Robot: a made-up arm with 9 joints. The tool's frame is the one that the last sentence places.
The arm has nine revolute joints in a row. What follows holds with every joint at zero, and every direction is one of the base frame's.
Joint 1 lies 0.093 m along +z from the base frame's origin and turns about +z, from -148.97 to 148.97 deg.
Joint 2 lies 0.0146 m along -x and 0.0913 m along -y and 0.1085 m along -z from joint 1 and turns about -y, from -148.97 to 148.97 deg.
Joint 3 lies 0.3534 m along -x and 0.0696 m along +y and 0.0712 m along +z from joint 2 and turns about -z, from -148.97 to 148.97 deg.
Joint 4 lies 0.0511 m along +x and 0.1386 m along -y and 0.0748 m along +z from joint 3 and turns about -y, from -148.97 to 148.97 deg.
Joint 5 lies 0.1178 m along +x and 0.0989 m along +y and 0.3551 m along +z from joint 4 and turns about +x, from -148.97 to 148.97 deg.
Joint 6 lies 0.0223 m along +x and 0.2 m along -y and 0.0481 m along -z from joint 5 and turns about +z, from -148.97 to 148.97 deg.
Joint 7 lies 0.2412 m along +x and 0.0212 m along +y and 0.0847 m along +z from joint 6 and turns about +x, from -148.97 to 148.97 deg.
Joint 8 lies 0.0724 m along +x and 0.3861 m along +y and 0.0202 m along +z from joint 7 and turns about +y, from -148.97 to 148.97 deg.
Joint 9 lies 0.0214 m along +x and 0.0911 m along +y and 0.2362 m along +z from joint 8 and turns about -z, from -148.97 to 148.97 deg.
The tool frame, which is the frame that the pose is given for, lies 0.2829 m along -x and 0.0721 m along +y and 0.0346 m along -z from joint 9; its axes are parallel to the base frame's.
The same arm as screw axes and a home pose.
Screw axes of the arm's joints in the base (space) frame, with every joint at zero. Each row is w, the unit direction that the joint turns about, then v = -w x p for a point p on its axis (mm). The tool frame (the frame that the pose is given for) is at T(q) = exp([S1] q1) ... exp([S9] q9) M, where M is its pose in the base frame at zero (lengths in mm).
S1 = (0, 0, 1, 0, 0, 0)
S2 = (0, -1, 0, -15.5, 0, 14.6)
S3 = (0, 0, -1, 21.7, -368, 0)
S4 = (0, -1, 0, 130.5, 0, 316.9)
S5 = (1, 0, 0, 0, 485.6, 61.4)
S6 = (0, 0, 1, -261.4, 176.8, 0)
S7 = (1, 0, 0, 0, 522.2, 240.2)
S8 = (0, 1, 0, -542.4, 0, 136.8)
S9 = (0, 0, -1, -237, 158.2, 0)
M =
1 0 0 -124.7
0 1 0 309.1
0 0 1 744
0 0 0 1
Joint limits (deg, base to tool): -148.97..148.97 -148.97..148.97 -148.97..148.97 -148.97..148.97 -148.97..148.97 -148.97..148.97 -148.97..148.97 -148.97..148.97 -148.97..148.97

